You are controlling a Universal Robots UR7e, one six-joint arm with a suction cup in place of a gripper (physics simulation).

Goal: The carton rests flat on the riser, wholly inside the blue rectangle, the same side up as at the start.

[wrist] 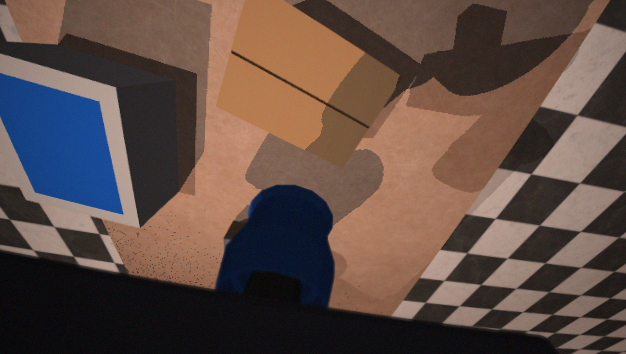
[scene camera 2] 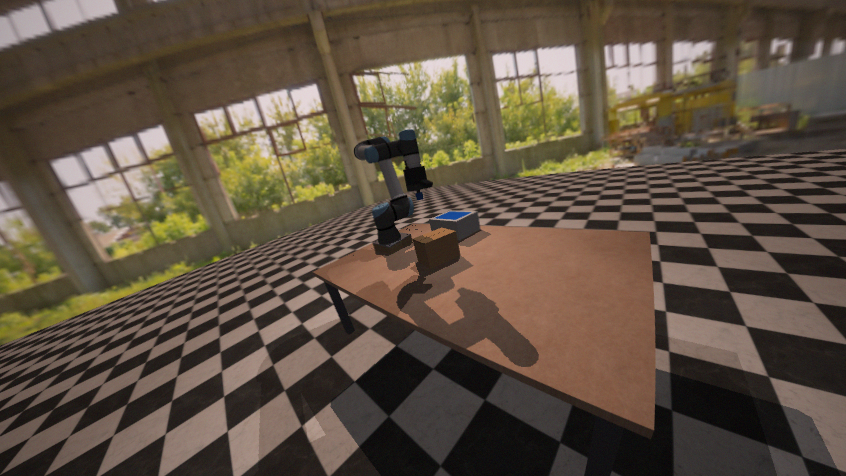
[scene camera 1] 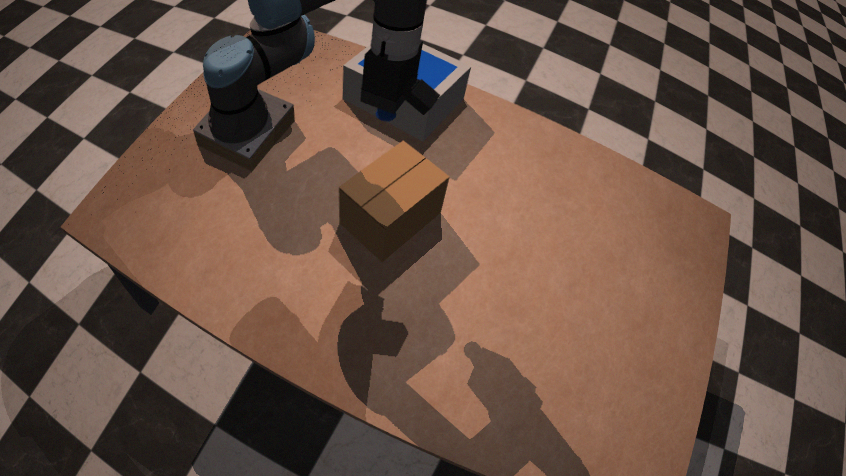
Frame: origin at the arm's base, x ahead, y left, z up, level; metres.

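Seen in the pictures: hand at its tool point: point(wrist: 290, 221) point(scene camera 2: 420, 199) point(scene camera 1: 385, 114); arm's base at its link origin: point(scene camera 2: 389, 239) point(scene camera 1: 238, 118).
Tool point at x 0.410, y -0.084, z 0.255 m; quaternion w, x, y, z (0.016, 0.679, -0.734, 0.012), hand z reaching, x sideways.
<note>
Pixels of each thing's top centre, then the offset from my tool point to it. Level surfaces: height alone.
- brown carton at its top centre: point(wrist: 305, 92) point(scene camera 1: 394, 181) point(scene camera 2: 433, 235) dx +0.029, dy +0.006, dz -0.185 m
- grey riser at its top centre: point(wrist: 62, 153) point(scene camera 1: 408, 64) point(scene camera 2: 452, 215) dx -0.083, dy +0.368, dz -0.195 m
- blue rectangle at its top centre: point(wrist: 62, 153) point(scene camera 1: 408, 64) point(scene camera 2: 452, 215) dx -0.083, dy +0.368, dz -0.195 m
- table at its surface level: dz -0.315 m
A brown carton point(scene camera 1: 408, 171) point(scene camera 2: 436, 251) point(wrist: 295, 65) with a dark seam across its top stands flat on the table. The grey riser point(scene camera 1: 446, 109) point(scene camera 2: 469, 226) point(wrist: 150, 145) stands behind it, apart from it. The blue rectangle point(scene camera 1: 437, 68) point(scene camera 2: 454, 215) point(wrist: 60, 145) lies on the riser's top inside a pale border; the arm hides part of it in scene camera 1. My suction gripper point(scene camera 1: 386, 114) point(scene camera 2: 419, 195) point(wrist: 292, 205) points down and hangs well above the table, higher than the carton and apart from it. Its cup is open and holds nothing.
The arm's base plate point(scene camera 1: 248, 155) point(scene camera 2: 392, 245) is on the table point(scene camera 1: 562, 266) point(scene camera 2: 567, 296), left of the riser in scene camera 1. Shadows of the arm and carton lie across the table. A checkered floor surrounds the table.
</note>
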